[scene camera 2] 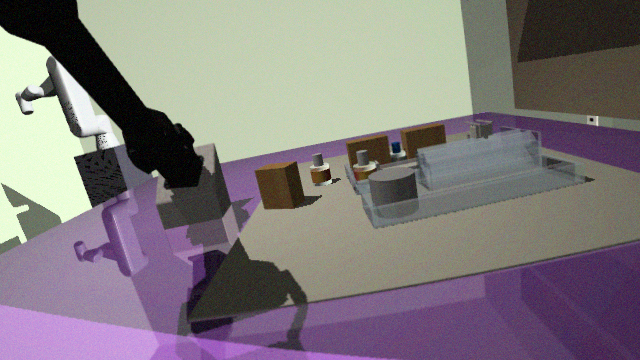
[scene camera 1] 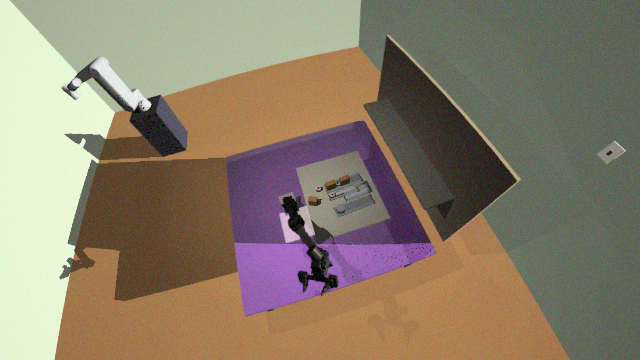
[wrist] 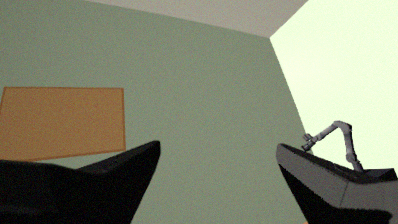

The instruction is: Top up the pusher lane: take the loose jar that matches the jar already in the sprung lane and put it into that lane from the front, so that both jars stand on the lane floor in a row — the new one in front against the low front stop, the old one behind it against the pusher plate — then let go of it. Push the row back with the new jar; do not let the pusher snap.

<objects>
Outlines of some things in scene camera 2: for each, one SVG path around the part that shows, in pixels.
A brown box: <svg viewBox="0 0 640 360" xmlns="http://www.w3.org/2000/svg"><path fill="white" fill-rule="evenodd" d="M297 161L267 164L254 170L264 210L294 209L305 201Z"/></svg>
A grey cylinder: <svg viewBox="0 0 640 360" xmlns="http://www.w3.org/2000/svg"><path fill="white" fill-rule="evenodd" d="M414 169L394 167L370 174L368 179L371 197L376 207L418 198Z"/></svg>
</objects>
